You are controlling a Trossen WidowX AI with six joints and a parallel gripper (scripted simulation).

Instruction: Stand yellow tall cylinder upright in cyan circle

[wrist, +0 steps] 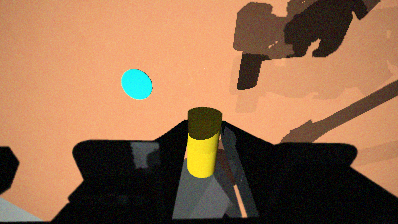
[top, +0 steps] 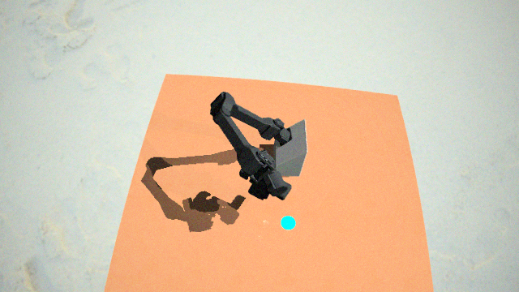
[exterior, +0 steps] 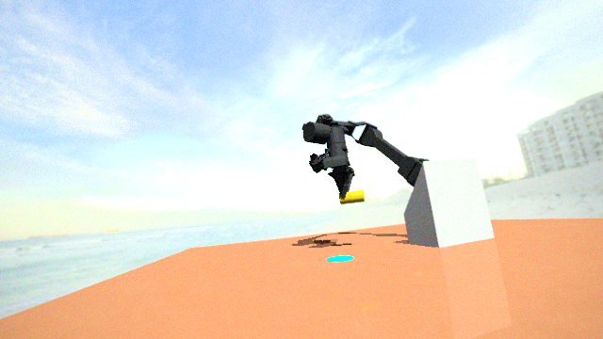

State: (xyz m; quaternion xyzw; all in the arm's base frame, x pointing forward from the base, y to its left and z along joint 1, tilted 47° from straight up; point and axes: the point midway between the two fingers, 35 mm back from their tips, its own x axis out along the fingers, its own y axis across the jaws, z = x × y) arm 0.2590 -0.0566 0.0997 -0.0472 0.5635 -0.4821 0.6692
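Right now the yellow tall cylinder is 20 mm behind my gripper tip and 10 mm to the left of it. Round my gripper tip: cyan circle: 140 mm below, 100 mm to the left, 80 mm ahead.
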